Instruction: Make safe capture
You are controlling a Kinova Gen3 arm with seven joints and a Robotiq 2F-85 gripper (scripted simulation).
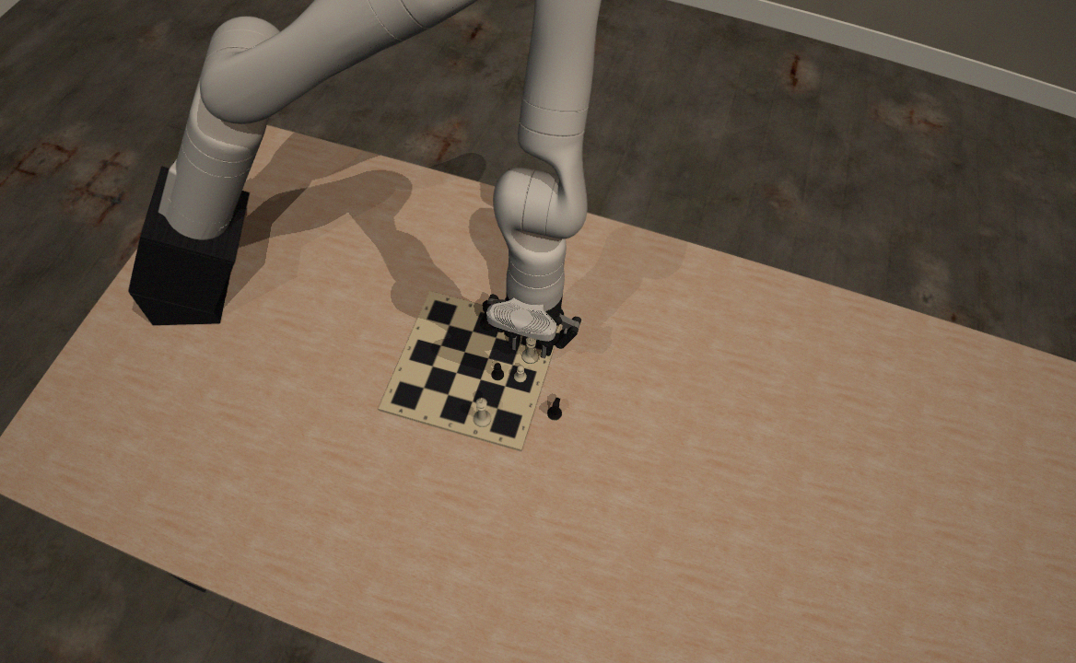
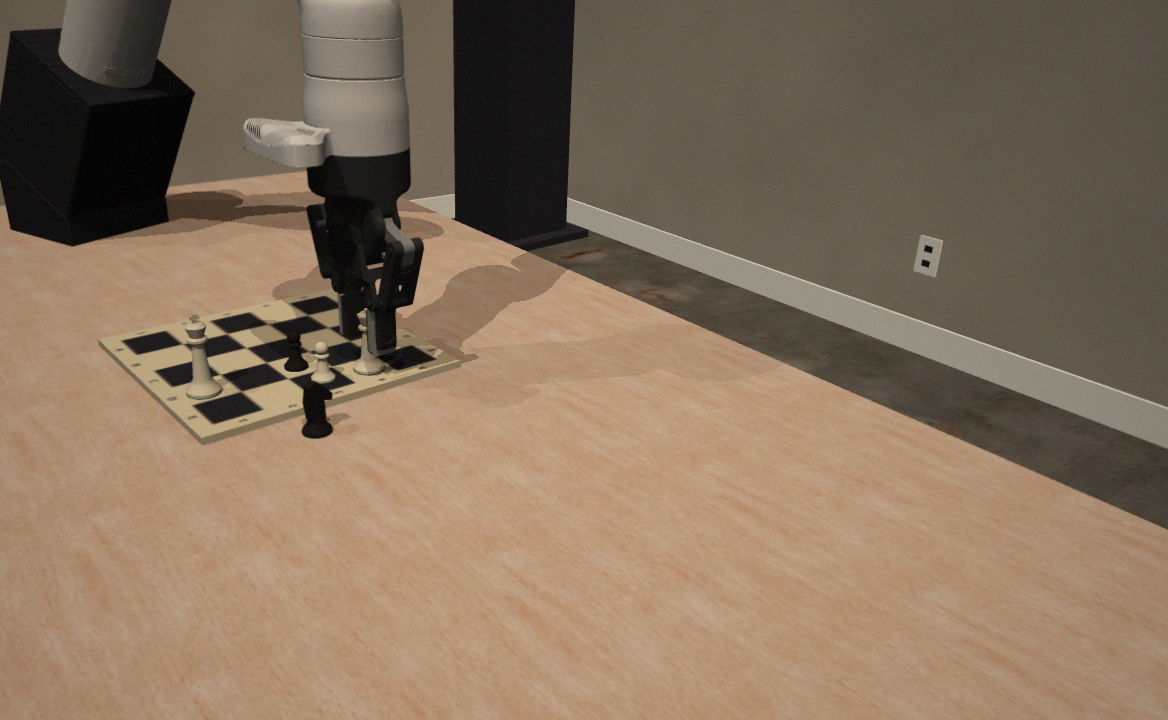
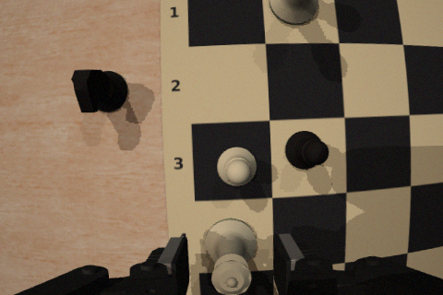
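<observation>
The white queen is 1 cm below my hand. The rest, counted from my hand: black pawn: 4 cm to the right, 4 cm behind, 3 cm below; white pawn: 4 cm to the right, 3 cm below, 1 cm behind; black king: 8 cm behind, 4 cm to the left, 1 cm below.
</observation>
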